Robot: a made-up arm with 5 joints. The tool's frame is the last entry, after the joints. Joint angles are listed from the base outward.
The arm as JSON. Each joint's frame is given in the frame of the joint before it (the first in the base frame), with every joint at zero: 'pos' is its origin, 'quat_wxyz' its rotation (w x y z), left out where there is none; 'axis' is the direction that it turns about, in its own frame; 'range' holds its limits. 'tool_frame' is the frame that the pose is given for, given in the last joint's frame.
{
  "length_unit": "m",
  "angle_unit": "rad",
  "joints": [
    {
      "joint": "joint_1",
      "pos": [
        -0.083,
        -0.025,
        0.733
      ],
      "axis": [
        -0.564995,
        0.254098,
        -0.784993
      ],
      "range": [
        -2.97,
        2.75
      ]
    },
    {
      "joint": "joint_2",
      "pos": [
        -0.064,
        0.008,
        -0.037
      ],
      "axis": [
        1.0,
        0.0,
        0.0
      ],
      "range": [
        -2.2,
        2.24
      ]
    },
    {
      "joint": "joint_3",
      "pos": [
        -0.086,
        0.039,
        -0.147
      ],
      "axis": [
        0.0,
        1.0,
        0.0
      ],
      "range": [
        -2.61,
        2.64
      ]
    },
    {
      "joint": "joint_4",
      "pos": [
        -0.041,
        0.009,
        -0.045
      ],
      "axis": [
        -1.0,
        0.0,
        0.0
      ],
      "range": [
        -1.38,
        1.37
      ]
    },
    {
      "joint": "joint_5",
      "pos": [
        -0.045,
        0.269,
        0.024
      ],
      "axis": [
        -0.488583,
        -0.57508,
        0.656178
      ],
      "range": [
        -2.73,
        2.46
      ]
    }
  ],
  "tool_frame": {
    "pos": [
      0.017,
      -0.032,
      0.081
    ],
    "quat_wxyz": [
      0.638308,
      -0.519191,
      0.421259,
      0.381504
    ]
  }
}
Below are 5 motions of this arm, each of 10 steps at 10 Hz.
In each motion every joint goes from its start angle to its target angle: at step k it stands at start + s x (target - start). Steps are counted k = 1, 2, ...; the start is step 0. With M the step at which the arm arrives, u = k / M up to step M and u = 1 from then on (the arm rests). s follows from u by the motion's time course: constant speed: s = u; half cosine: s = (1 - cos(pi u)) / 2; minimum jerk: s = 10 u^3 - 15 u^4 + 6 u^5.
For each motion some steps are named. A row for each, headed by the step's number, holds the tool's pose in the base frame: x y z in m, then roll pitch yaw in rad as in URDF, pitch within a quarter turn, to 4 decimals.
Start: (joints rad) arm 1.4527 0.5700 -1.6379 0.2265 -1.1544
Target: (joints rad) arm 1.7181 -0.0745 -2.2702 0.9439 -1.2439
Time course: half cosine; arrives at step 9
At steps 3, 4, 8, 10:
3: 0.0083 0.0250 0.4044 -1.0131 -0.2277 -1.0143
4: -0.0103 -0.0196 0.4118 -1.1183 -0.3691 -1.0668
8: -0.0682 -0.1116 0.4905 -1.5209 -0.8352 -0.9441
10: -0.0703 -0.1136 0.4960 -1.5504 -0.8554 -0.9207

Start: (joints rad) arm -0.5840 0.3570 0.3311 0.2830 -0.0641
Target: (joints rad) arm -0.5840 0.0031 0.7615 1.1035 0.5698
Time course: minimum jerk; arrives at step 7
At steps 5, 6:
5: -0.5105 0.1842 0.4962 3.0988 1.0091 -0.4023
6: -0.5200 0.1595 0.4664 2.9093 0.9252 -0.4292

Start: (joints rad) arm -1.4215 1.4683 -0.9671 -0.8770 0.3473
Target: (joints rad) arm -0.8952 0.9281 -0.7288 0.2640 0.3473
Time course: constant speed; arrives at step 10
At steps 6, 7, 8, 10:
6: -0.4472 -0.1865 0.8189 -0.0717 -0.6504 1.0019
7: -0.4633 -0.1367 0.8452 -0.2046 -0.5078 0.9941
8: -0.4752 -0.0804 0.8641 -0.3266 -0.3640 0.9632
10: -0.4834 0.0445 0.8754 -0.5655 -0.0836 0.8448

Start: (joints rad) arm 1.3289 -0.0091 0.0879 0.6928 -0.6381
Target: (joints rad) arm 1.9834 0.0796 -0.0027 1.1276 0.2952
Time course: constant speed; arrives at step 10
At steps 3, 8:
3: -0.1952 0.0903 0.2843 -2.5866 0.0327 -2.6376
8: -0.2421 0.0237 0.2409 -2.9075 -0.4626 -2.6951

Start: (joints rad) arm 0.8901 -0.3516 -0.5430 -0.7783 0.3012
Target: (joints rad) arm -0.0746 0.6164 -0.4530 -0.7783 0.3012
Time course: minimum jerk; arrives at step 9
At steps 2, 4, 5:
2: -0.2867 0.2525 0.6028 -1.7037 0.7069 -0.3349
4: -0.3254 0.2340 0.6759 -1.1351 0.5143 0.2090
5: -0.3559 0.1992 0.7227 -0.8536 0.3190 0.4661

